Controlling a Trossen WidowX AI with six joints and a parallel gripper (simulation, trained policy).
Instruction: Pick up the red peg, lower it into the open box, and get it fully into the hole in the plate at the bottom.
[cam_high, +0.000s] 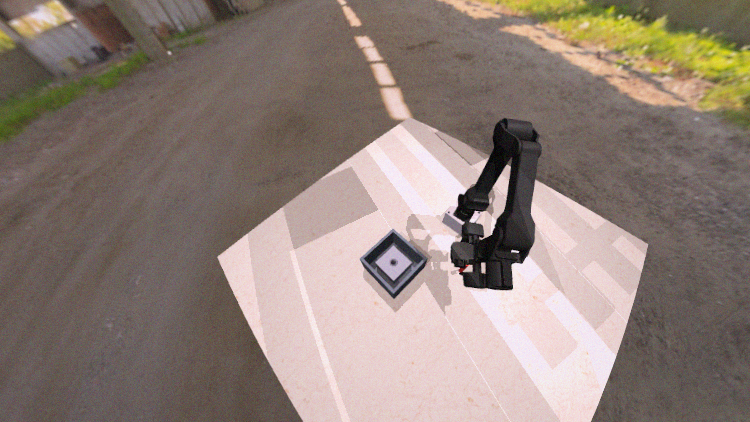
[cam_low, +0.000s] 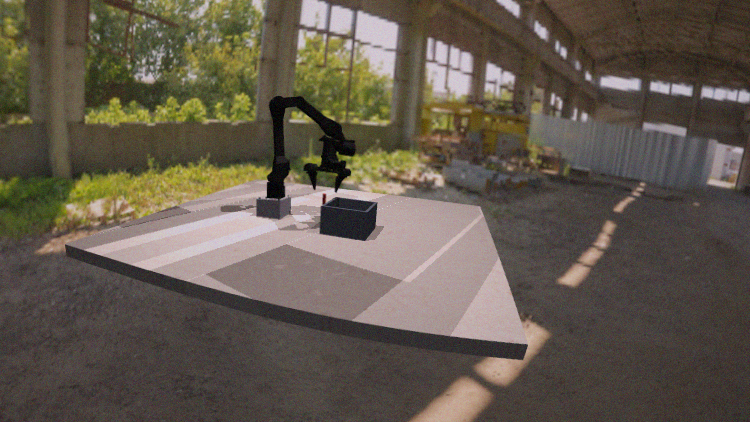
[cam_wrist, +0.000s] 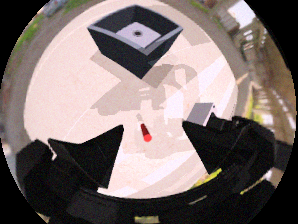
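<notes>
Now: the red peg 6 cm below my gripper tip, 3 cm to the left of it and 1 cm behind it. The rest, counted from my gripper tip: dark box (18 cm to the right, 12 cm ahead, 7 cm below).
</notes>
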